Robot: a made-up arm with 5 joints. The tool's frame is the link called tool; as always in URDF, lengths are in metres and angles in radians.
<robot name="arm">
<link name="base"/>
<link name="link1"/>
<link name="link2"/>
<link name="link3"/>
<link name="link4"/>
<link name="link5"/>
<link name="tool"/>
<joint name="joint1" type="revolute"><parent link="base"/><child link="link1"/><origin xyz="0.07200 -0.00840 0.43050"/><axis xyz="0 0 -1"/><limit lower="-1.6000" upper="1.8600"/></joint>
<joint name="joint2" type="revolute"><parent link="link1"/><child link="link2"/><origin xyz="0.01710 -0.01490 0.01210"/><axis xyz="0 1 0"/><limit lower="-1.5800" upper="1.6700"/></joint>
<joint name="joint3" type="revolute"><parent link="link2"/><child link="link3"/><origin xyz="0.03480 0.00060 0.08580"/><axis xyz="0 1 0"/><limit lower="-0.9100" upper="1.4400"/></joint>
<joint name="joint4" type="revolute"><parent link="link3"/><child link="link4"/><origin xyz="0.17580 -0.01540 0.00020"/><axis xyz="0 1 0"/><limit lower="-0.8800" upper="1.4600"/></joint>
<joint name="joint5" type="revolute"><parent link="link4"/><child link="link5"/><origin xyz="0.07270 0.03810 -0.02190"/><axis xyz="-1 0 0"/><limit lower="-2.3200" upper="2.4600"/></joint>
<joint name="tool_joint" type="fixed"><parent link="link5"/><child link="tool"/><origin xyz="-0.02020 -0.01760 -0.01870" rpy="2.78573 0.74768 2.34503"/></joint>
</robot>
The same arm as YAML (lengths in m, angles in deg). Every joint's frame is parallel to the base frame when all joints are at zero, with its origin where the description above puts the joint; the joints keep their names.
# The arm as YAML. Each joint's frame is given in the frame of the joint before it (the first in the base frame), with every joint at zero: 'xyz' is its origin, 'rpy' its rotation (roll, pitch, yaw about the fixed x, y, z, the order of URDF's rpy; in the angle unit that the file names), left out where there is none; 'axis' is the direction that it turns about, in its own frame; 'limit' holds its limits. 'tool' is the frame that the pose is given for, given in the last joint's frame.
units:
  length: m
  angle: deg
joints:
  - name: joint1
    type: revolute
    origin:
      xyz: [0.072, -0.0084, 0.4305]
    axis: [0.0, 0.0, -1.0]
    limit:
      lower: -91.67
      upper: 106.57
  - name: joint2
    type: revolute
    origin:
      xyz: [0.0171, -0.0149, 0.0121]
    axis: [0.0, 1.0, 0.0]
    limit:
      lower: -90.53
      upper: 95.68
  - name: joint3
    type: revolute
    origin:
      xyz: [0.0348, 0.0006, 0.0858]
    axis: [0.0, 1.0, 0.0]
    limit:
      lower: -52.14
      upper: 82.51
  - name: joint4
    type: revolute
    origin:
      xyz: [0.1758, -0.0154, 0.0002]
    axis: [0.0, 1.0, 0.0]
    limit:
      lower: -50.42
      upper: 83.65
  - name: joint5
    type: revolute
    origin:
      xyz: [0.0727, 0.0381, -0.0219]
    axis: [-1.0, 0.0, 0.0]
    limit:
      lower: -132.93
      upper: 140.95
tool:
  origin:
    xyz: [-0.0202, -0.0176, -0.0187]
    rpy: [159.61, 42.84, 134.36]

